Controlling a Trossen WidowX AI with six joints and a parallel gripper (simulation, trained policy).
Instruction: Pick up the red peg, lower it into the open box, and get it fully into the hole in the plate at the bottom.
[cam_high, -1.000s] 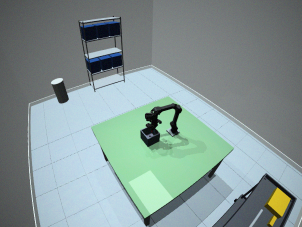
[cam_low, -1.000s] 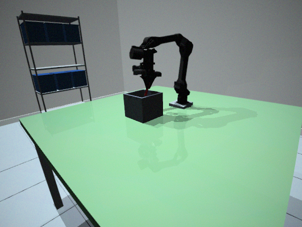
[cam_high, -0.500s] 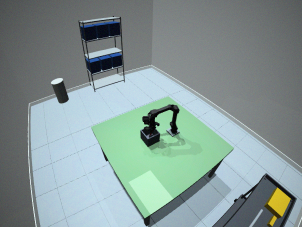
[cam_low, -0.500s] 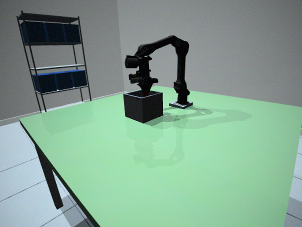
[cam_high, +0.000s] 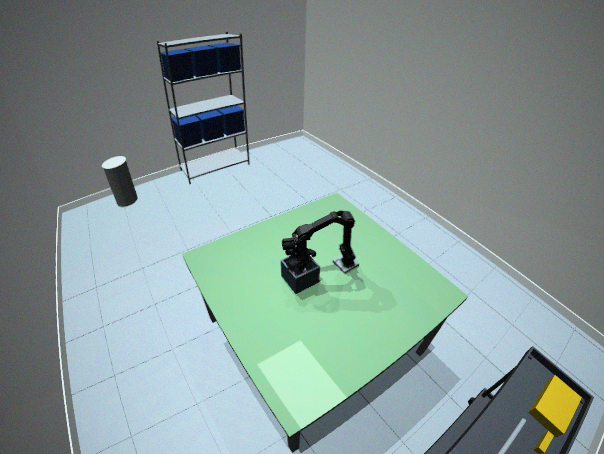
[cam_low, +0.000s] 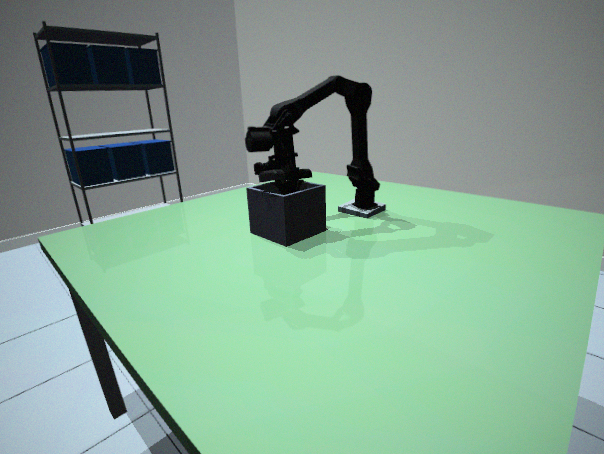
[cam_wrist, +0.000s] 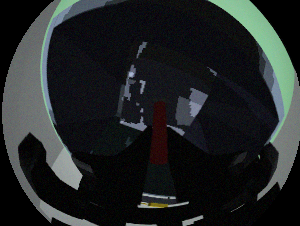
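Now: gripper tip 10 mm to the left of the red peg. From my gripper tip the other things lie so: grey plate 40 mm below, 10 mm to the right, 10 mm ahead.
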